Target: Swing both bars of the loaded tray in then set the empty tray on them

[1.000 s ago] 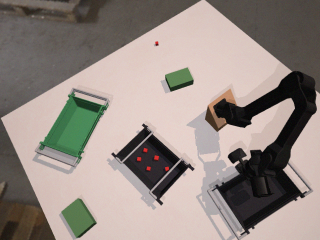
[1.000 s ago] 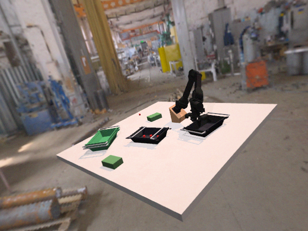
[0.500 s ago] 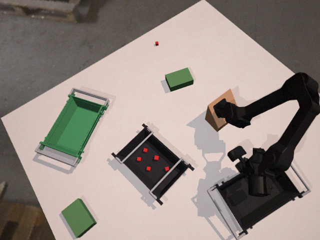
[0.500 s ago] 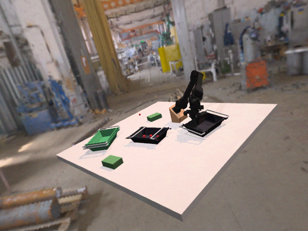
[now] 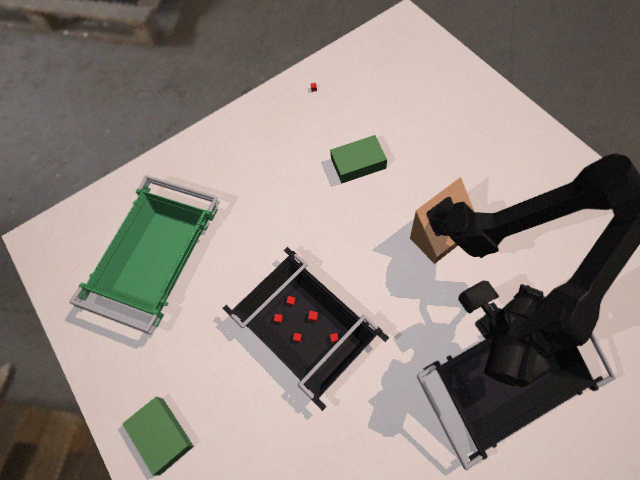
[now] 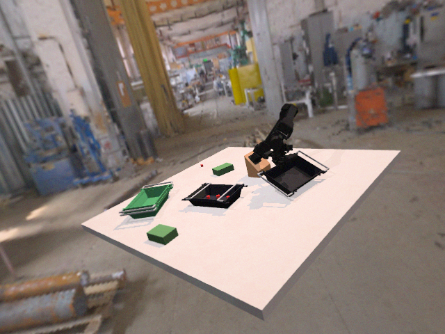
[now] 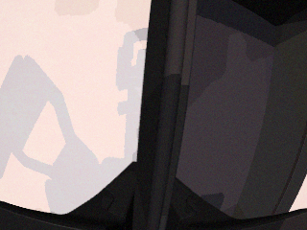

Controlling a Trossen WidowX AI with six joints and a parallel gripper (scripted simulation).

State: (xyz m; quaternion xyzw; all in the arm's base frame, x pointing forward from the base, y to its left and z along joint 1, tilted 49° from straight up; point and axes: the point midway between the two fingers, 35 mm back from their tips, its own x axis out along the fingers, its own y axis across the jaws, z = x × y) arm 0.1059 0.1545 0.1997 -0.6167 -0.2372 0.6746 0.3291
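My gripper tip is now 8 cm to the right of the black tray and 1 cm short of it.
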